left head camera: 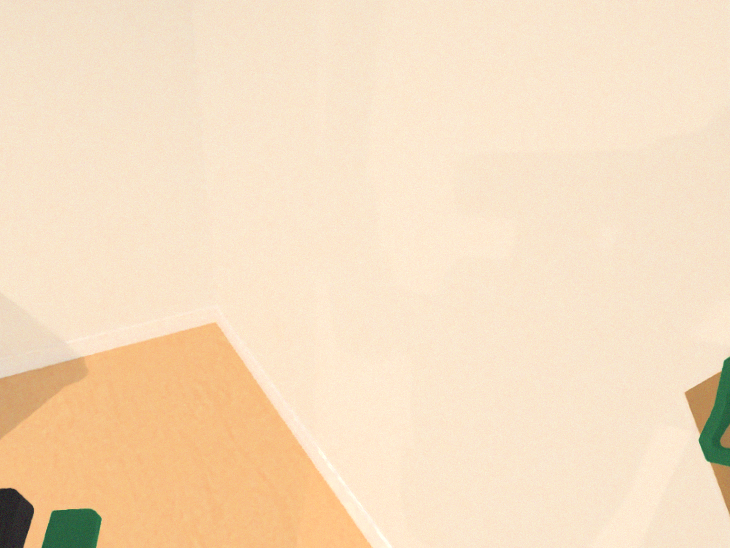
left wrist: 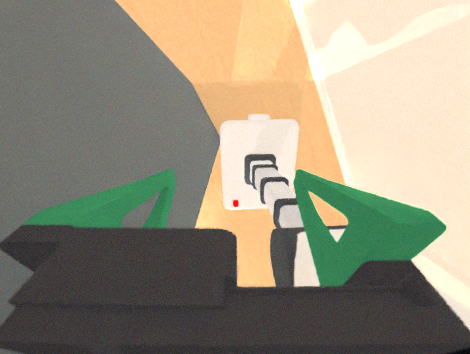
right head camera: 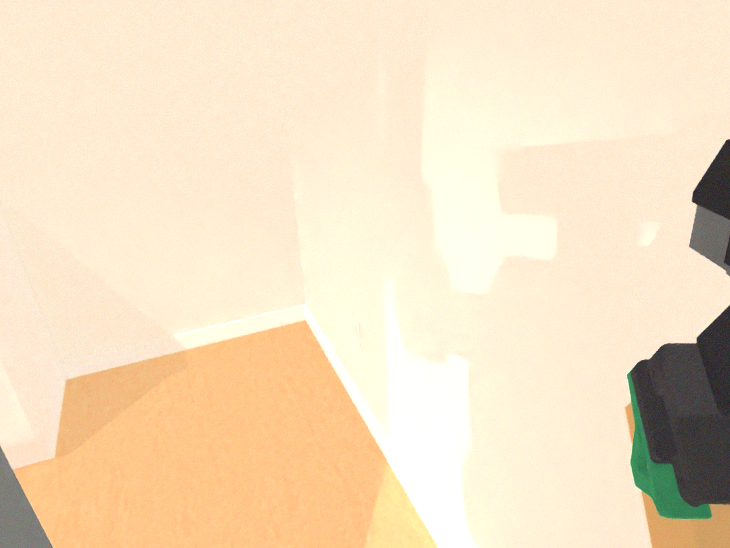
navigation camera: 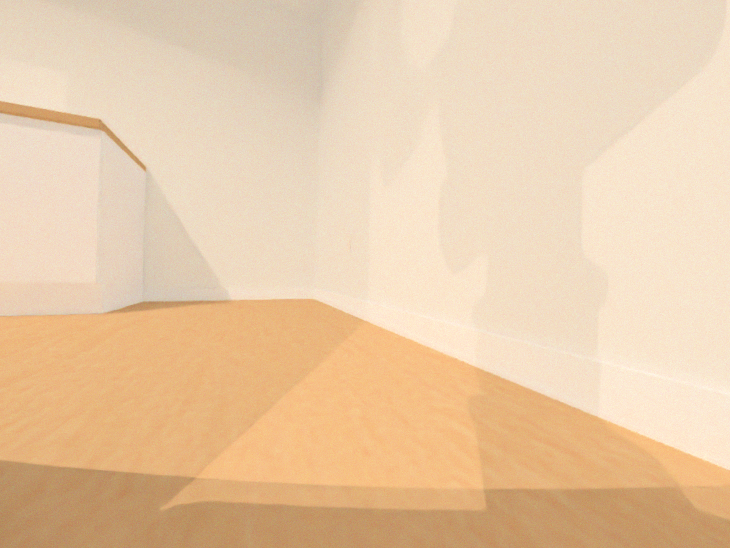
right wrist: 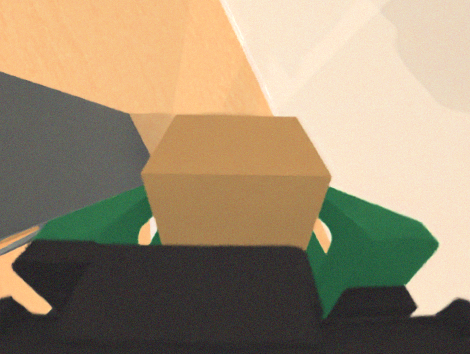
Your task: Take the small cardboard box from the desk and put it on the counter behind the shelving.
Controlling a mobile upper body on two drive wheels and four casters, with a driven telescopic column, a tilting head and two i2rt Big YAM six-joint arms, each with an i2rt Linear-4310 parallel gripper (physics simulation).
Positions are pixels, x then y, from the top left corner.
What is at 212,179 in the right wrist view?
A small cardboard box.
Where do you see a white counter cabinet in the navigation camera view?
At 79,191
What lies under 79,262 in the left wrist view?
The left gripper.
